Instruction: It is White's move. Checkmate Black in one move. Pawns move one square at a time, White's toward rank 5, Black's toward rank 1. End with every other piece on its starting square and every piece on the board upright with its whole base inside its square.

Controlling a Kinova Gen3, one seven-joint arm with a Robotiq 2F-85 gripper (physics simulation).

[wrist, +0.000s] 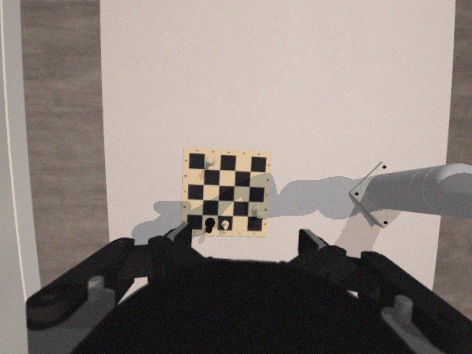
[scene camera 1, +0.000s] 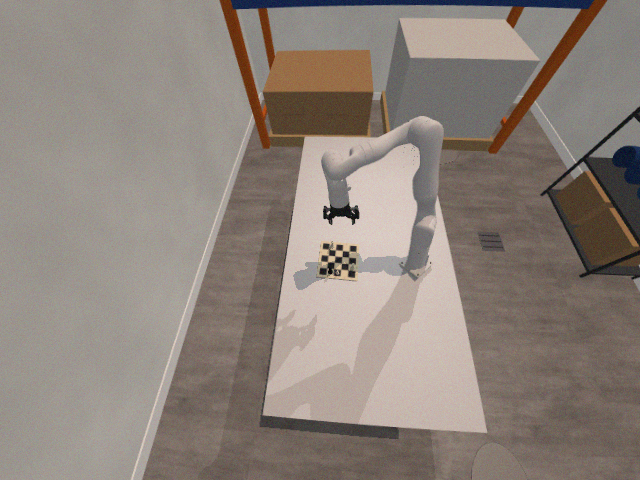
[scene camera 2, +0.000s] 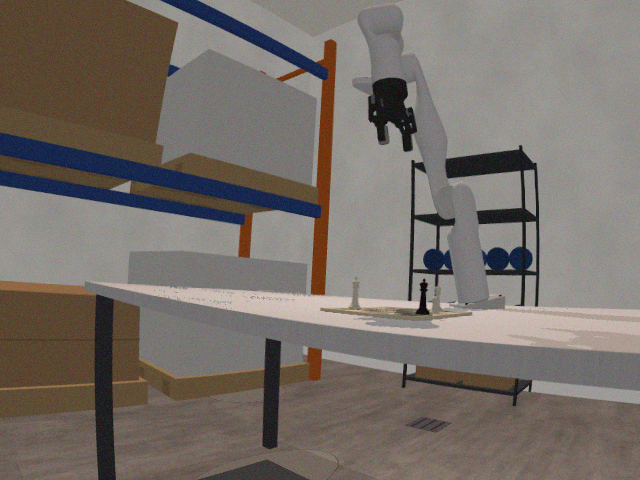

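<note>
Wrist view: a chessboard [wrist: 239,180] and my gripper [wrist: 244,238]. Scene camera 1: the chessboard [scene camera 1: 341,257]. Scene camera 2: the chessboard [scene camera 2: 383,312], together with my gripper [scene camera 2: 396,147].
</note>
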